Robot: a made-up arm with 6 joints. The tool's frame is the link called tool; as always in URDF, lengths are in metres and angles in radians. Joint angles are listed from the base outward.
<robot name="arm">
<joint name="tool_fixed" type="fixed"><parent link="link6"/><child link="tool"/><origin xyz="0 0 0" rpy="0 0 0"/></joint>
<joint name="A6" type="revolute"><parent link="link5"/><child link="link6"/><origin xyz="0 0 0.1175" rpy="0 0 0"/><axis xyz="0 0 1"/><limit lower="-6.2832" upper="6.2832"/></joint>
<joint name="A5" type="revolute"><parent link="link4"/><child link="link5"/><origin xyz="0 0 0" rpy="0 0 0"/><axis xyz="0 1 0"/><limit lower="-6.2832" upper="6.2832"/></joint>
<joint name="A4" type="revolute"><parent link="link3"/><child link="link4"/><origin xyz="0 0 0.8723" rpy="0 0 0"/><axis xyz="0 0 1"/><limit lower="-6.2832" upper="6.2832"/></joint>
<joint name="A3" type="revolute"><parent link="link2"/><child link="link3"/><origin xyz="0 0 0.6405" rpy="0 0 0"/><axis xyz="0 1 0"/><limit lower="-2.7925" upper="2.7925"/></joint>
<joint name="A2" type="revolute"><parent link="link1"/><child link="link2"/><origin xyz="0 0.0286 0" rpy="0 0 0"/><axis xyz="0 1 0"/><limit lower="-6.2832" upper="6.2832"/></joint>
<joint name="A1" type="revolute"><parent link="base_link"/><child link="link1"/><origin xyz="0 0 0.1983" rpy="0 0 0"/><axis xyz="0 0 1"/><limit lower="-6.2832" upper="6.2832"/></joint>
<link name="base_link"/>
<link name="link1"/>
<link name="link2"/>
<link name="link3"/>
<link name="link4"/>
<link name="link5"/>
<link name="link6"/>
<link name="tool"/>
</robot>
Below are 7 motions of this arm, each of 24 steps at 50 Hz.
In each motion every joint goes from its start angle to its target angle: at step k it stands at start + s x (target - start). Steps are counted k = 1, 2, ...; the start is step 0. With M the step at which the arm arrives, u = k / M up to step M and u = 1 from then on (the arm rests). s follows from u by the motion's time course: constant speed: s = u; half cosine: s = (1 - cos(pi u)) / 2; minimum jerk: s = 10 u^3 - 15 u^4 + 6 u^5.
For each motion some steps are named. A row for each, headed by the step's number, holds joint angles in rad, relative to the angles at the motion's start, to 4 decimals.
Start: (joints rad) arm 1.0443 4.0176 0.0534 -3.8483 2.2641 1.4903
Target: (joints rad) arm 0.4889 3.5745 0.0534 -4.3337 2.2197 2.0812
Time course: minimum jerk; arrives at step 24
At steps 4, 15, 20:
4: -0.0197 -0.0157 0.0000 -0.0172 -0.0016 0.0210
15: -0.4025 -0.3212 0.0000 -0.3518 -0.0322 0.4283
20: -0.5357 -0.4274 0.0000 -0.4682 -0.0428 0.5699

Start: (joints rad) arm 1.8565 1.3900 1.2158 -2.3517 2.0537 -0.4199
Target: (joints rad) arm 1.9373 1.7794 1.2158 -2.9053 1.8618 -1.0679
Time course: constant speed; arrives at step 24
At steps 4, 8, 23, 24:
4: 0.0135 0.0649 0.0000 -0.0923 -0.0320 -0.1080
8: 0.0269 0.1298 0.0000 -0.1845 -0.0640 -0.2160
23: 0.0774 0.3732 0.0000 -0.5305 -0.1839 -0.6210
24: 0.0808 0.3894 0.0000 -0.5536 -0.1919 -0.6480

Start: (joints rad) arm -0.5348 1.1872 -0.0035 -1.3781 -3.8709 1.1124
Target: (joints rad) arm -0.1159 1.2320 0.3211 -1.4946 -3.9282 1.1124
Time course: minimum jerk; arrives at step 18
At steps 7, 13, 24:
7: 0.1250 0.0134 0.0969 -0.0348 -0.0171 0.0000
13: 0.3624 0.0388 0.2808 -0.1008 -0.0496 0.0000
24: 0.4189 0.0448 0.3246 -0.1165 -0.0573 0.0000

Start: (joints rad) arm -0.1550 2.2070 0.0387 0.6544 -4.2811 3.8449
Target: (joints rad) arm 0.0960 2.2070 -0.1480 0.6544 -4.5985 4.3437
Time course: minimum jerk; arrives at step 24
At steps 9, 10, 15, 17, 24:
9: 0.0691 0.0000 -0.0514 0.0000 -0.0874 0.1373
10: 0.0870 0.0000 -0.0647 0.0000 -0.1100 0.1729
15: 0.1819 0.0000 -0.1353 0.0000 -0.2300 0.3615
17: 0.2128 0.0000 -0.1583 0.0000 -0.2691 0.4229
24: 0.2510 0.0000 -0.1867 0.0000 -0.3174 0.4988

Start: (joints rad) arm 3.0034 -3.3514 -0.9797 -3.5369 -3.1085 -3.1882
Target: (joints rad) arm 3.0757 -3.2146 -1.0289 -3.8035 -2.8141 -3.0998
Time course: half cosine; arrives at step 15
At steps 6, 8, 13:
6: 0.0250 0.0473 -0.0170 -0.0921 0.1017 0.0305
8: 0.0399 0.0755 -0.0272 -0.1472 0.1626 0.0488
13: 0.0692 0.1309 -0.0471 -0.2551 0.2817 0.0846

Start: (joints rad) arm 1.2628 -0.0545 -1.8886 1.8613 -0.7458 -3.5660
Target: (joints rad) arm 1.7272 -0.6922 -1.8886 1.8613 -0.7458 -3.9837
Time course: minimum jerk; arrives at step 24
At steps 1, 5, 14, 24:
1: 0.0003 -0.0004 0.0000 0.0000 0.0000 -0.0003
5: 0.0300 -0.0411 0.0000 0.0000 0.0000 -0.0270
14: 0.3034 -0.4167 0.0000 0.0000 0.0000 -0.2729
24: 0.4644 -0.6377 0.0000 0.0000 0.0000 -0.4177

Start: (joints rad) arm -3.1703 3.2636 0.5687 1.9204 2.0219 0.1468
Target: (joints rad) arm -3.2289 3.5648 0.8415 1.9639 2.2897 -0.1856
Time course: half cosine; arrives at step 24
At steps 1, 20, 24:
1: -0.0003 0.0013 0.0012 0.0002 0.0011 -0.0014
20: -0.0547 0.2810 0.2545 0.0406 0.2499 -0.3101
24: -0.0586 0.3012 0.2728 0.0435 0.2678 -0.3324

